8 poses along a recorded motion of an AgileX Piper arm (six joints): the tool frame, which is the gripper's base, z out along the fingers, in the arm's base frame.
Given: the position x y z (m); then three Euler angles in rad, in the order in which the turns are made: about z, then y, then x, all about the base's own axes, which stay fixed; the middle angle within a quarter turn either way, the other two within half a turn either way.
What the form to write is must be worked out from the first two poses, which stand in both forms.
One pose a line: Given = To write
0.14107, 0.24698, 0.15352, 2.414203, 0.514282, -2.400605 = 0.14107, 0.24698, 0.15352; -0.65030, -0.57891, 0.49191; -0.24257, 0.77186, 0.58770; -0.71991, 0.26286, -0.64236
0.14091, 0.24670, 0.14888, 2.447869, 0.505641, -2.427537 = 0.14091, 0.24670, 0.14888; -0.67266, -0.55939, 0.48437; -0.23931, 0.78387, 0.57295; -0.70019, 0.26949, -0.66115
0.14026, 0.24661, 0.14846, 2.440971, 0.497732, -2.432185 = 0.14026, 0.24661, 0.14846; -0.67169, -0.56647, 0.47743; -0.25142, 0.78051, 0.57235; -0.69686, 0.26440, -0.66669
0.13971, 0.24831, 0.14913, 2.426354, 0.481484, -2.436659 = 0.13971, 0.24831, 0.14913; -0.66911, -0.58124, 0.46309; -0.27295, 0.77179, 0.57431; -0.69123, 0.25787, -0.67506
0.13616, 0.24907, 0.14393, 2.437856, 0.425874, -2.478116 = 0.13616, 0.24907, 0.14393; -0.69433, -0.58927, 0.41312; -0.31582, 0.76531, 0.56085; -0.64666, 0.25894, -0.71748
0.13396, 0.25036, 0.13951, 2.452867, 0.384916, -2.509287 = 0.13396, 0.25036, 0.13951; -0.71557, -0.58905, 0.37548; -0.34135, 0.76383, 0.54776; -0.60946, 0.26379, -0.74764
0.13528, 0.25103, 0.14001, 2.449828, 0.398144, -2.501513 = 0.13528, 0.25103, 0.14001; -0.70988, -0.58800, 0.38771; -0.33329, 0.76539, 0.55054; -0.62047, 0.26160, -0.73931
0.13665, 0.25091, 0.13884, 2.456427, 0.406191, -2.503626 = 0.13665, 0.25091, 0.13884; -0.71131, -0.58131, 0.39511; -0.32613, 0.77092, 0.54710; -0.62264, 0.26030, -0.73795
